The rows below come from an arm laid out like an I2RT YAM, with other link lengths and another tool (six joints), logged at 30 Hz.
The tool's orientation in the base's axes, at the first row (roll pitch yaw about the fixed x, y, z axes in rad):
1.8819 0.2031 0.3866
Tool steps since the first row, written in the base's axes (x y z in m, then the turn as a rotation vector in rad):
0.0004 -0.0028 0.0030 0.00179 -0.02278 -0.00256
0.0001 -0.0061 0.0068 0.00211 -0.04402 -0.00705
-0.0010 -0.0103 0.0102 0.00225 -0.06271 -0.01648
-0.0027 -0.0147 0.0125 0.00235 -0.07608 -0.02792
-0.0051 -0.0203 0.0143 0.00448 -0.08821 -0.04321
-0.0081 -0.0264 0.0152 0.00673 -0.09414 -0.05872
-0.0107 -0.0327 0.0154 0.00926 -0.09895 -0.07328
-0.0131 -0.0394 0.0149 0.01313 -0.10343 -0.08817
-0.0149 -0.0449 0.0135 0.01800 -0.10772 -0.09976
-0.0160 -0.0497 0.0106 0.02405 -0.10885 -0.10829
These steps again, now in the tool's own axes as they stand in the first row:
-0.0013 0.0035 0.0018 -0.00627 0.00295 0.02192
-0.0035 0.0077 0.0035 -0.01292 0.00334 0.04259
-0.0068 0.0114 0.0060 -0.01779 -0.00147 0.06237
-0.0104 0.0140 0.0087 -0.02033 -0.00928 0.07793
-0.0150 0.0161 0.0125 -0.01980 -0.02035 0.09414
-0.0202 0.0174 0.0169 -0.01682 -0.03290 0.10483
-0.0249 0.0181 0.0217 -0.01336 -0.04472 0.11432
-0.0294 0.0184 0.0272 -0.00850 -0.05653 0.12400
-0.0328 0.0177 0.0321 -0.00333 -0.06500 0.13283
-0.0350 0.0157 0.0370 0.00346 -0.07094 0.13824

